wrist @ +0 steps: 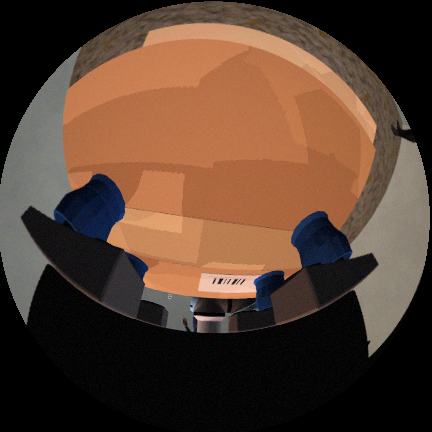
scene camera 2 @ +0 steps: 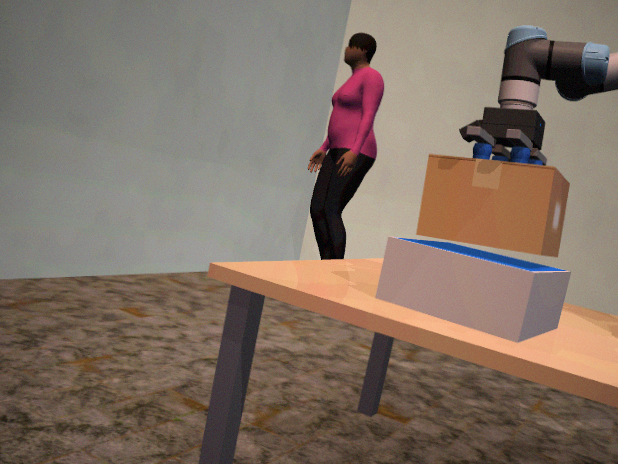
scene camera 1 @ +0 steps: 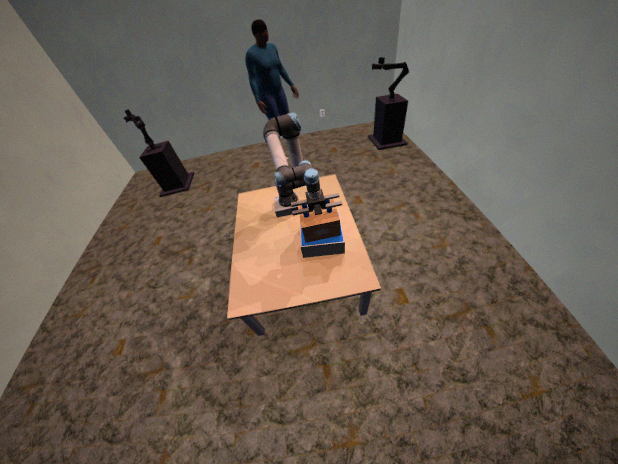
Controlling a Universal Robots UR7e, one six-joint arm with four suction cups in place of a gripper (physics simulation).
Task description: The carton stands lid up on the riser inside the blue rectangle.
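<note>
A brown cardboard carton (scene camera 1: 321, 230) (scene camera 2: 487, 207) (wrist: 215, 125) hangs upright under my gripper (scene camera 1: 317, 209) (scene camera 2: 507, 154). The four blue suction cups sit on its top face, which bears a strip of tape. The gripper is shut on the carton. A pale box-shaped riser (scene camera 1: 323, 249) (scene camera 2: 455, 287) stands on the table right below, with a blue area (scene camera 1: 338, 239) (scene camera 2: 475, 252) on its top. In scene camera 2 a gap shows between the carton's underside and the riser. The carton hides part of the blue area.
The wooden table (scene camera 1: 265, 270) (scene camera 2: 310, 290) carries the riser and the arm's base. A person in a teal top (scene camera 1: 265, 65) stands behind the arm. A person in a pink top (scene camera 2: 357, 110) stands beyond the table. Two dark pedestals (scene camera 1: 162, 165) (scene camera 1: 390, 120) with small arms stand near the back wall.
</note>
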